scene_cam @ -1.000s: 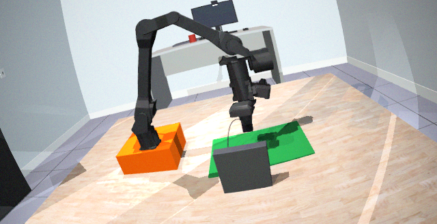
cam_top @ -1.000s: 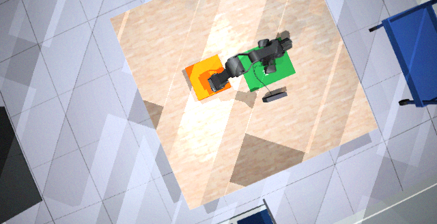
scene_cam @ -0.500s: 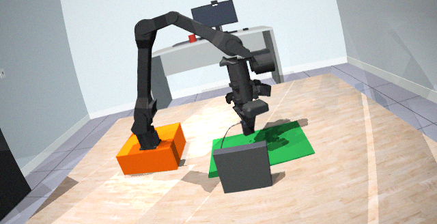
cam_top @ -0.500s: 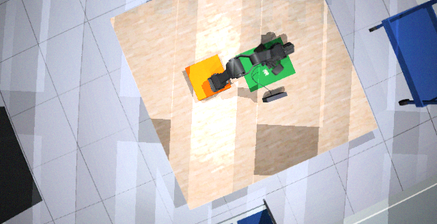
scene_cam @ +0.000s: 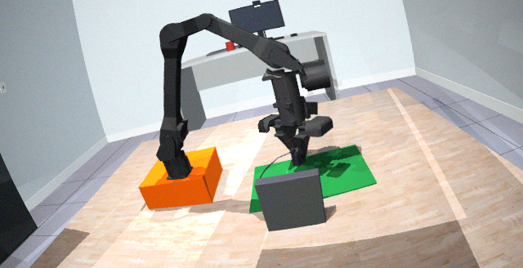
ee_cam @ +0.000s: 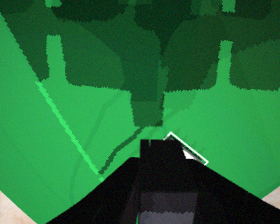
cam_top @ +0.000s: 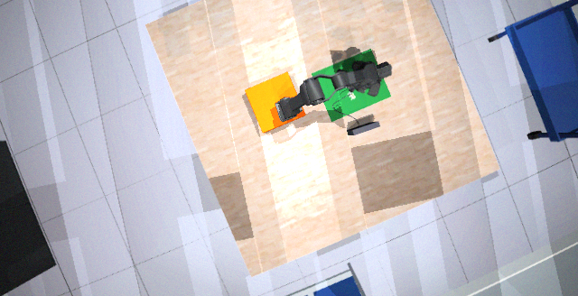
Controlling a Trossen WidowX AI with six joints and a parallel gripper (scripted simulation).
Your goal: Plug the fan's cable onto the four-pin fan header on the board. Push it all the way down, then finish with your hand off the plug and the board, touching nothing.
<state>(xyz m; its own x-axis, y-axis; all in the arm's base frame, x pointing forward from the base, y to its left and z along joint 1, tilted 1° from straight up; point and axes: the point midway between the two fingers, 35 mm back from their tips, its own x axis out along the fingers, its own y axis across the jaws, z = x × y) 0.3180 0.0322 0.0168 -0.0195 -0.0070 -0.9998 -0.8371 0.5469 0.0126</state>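
Right now my gripper tip is 80 mm above the green board, 10 mm to the right of it and 10 mm short of it. From my gripper tip the other things lie so: black plug: 10 mm to the right, 10 mm above; then dark square fan: 180 mm to the right.
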